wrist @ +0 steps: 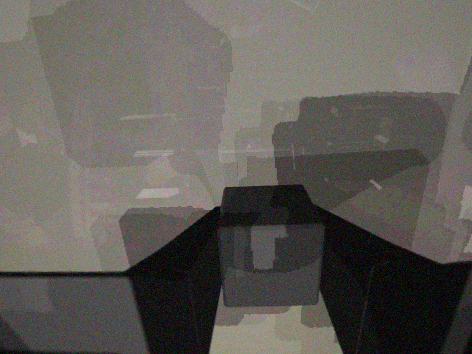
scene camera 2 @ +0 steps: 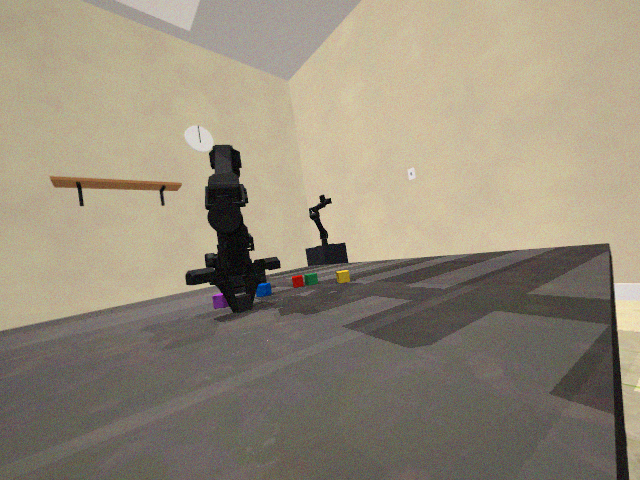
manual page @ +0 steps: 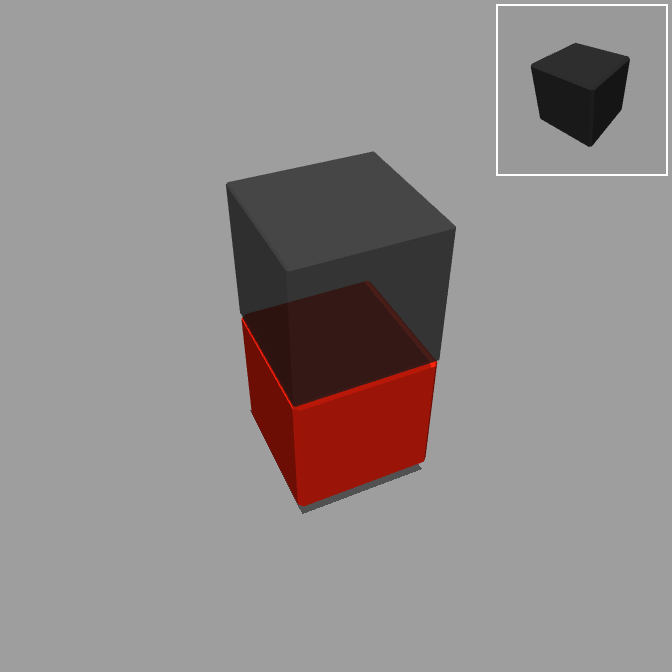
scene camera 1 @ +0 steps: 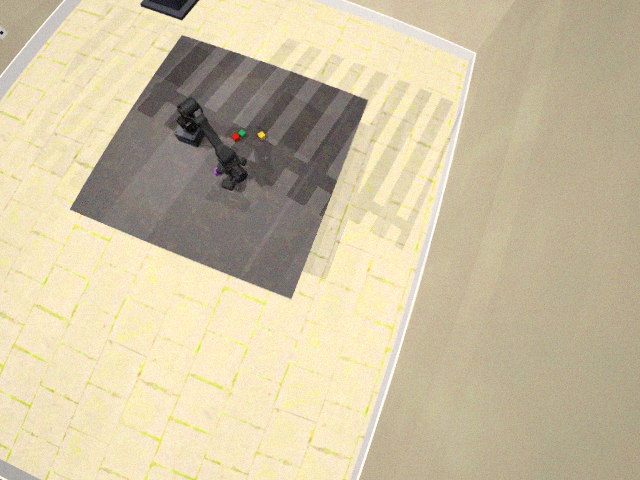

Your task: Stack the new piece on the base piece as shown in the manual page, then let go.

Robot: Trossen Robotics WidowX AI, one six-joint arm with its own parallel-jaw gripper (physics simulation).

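Places are measured from the arm's base along level axes (x ahead, y left, z up), in centimetres.
Pixels of known places: gripper, between the fingertips: [wrist: 263,215] [scene camera 2: 242,310]; arm's base, origin of its link: [scene camera 1: 191,128].
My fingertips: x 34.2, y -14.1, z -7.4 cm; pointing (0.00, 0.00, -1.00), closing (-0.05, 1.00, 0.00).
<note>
For each thing: its top centre in the pictures, then the offset to it from my fingertips. Level surfaces: height alone.
- black cube, centre of its top: [wrist: 271,271] [scene camera 2: 240,295] dx +0.2, dy +0.0, dz +3.1 cm
- purple cube, centre of its top: [scene camera 2: 221,293] dx -11.1, dy -0.7, dz +3.1 cm
- blue cube, centre of its top: [scene camera 2: 262,284] dx -11.7, dy +10.6, dz +3.1 cm
- red cube, centre of its top: [scene camera 2: 297,276] [scene camera 1: 235,136] dx -12.0, dy +22.1, dz +3.1 cm
- green cube, centre of its top: [scene camera 2: 310,274] [scene camera 1: 241,132] dx -9.9, dy +25.7, dz +3.1 cm
- dark table, height of its surface: dz +0.0 cm
- yellow cube, centre of its top: [scene camera 2: 341,271] [scene camera 1: 261,134] dx +0.6, dy +29.3, dz +3.1 cm
My gripper [scene camera 2: 241,303] [wrist: 263,215] points down and is shut on a black cube [wrist: 271,265], which sits between the two fingertips in the wrist view. The fingertips are low at the table top; whether the cube touches the table is hard to tell. In the first scene view the arm hides this cube. A purple cube [scene camera 1: 217,171] [scene camera 2: 219,300] lies close beside the gripper. A blue cube [scene camera 2: 264,289] lies behind it on the other side, hidden by the arm in the first scene view. Which cube is the base piece cannot be told.
A red cube [scene camera 1: 235,137] [scene camera 2: 297,281] and a green cube [scene camera 1: 241,133] [scene camera 2: 310,279] lie next to each other on the dark table [scene camera 1: 206,222] [scene camera 2: 310,403]. A yellow cube [scene camera 1: 261,135] [scene camera 2: 343,276] lies apart from them. Another arm [scene camera 2: 321,222] stands in the background.
</note>
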